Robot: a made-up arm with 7 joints.
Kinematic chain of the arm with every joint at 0, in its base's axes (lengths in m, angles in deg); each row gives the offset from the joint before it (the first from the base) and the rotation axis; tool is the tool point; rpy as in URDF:
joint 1: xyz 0.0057 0.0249 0.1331 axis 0 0.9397 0.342
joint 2: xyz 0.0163 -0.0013 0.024 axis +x
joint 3: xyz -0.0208 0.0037 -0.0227 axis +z
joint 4: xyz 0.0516 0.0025 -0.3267 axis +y
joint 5: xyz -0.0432 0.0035 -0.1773 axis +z
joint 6: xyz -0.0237 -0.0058 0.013 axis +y
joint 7: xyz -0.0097 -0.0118 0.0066 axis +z
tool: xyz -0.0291 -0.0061 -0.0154 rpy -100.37 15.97 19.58
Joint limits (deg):
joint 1: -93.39..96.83
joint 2: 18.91..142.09
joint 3: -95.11..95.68
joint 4: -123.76..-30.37
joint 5: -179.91..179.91
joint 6: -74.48..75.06
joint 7: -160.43..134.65
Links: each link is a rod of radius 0.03 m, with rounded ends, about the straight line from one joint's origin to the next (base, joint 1, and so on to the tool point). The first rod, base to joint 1, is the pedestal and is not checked.
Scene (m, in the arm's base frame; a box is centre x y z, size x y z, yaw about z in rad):
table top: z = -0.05
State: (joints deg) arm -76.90 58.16 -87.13 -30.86 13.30 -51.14 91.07
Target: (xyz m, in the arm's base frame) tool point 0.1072 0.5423 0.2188
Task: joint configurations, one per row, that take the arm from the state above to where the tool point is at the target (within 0.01 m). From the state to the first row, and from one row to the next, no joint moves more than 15 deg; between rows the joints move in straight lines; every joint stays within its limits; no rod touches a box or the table.
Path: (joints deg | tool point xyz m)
1: -74.22 73.02 -89.27 -30.70 12.63 -51.23 91.58 | 0.3448 0.4216 0.1238
2: -71.53 87.88 -91.42 -30.53 11.96 -51.31 92.10 | 0.2338 0.4997 0.1686
3: -68.85 102.73 -93.56 -30.37 11.30 -51.40 92.61 | 0.1072 0.5423 0.2188

